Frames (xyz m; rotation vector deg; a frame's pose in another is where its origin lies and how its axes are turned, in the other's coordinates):
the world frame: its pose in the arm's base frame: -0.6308 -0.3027 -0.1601 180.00 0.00 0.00
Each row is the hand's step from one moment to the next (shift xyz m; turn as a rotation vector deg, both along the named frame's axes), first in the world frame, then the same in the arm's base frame.
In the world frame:
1: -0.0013 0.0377 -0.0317 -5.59 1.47 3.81
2: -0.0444 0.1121 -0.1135 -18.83 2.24 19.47
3: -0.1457 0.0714 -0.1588 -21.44 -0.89 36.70
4: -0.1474 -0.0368 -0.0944 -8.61 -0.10 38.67
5: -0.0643 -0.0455 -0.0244 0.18 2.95 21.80
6: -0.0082 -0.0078 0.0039 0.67 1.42 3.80
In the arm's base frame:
1: -0.0013 -0.0377 0.0317 -5.59 -1.47 -3.81
2: -0.0444 -0.1121 0.1135 -18.83 -2.24 -19.47
3: -0.1457 -0.0714 0.1588 -21.44 0.89 -36.70
4: -0.1474 0.0368 0.0944 -8.61 0.10 -38.67
5: -0.0643 0.0455 0.0244 0.18 -2.95 -21.80
6: -0.0082 0.0078 -0.0039 0.67 -1.42 -3.80

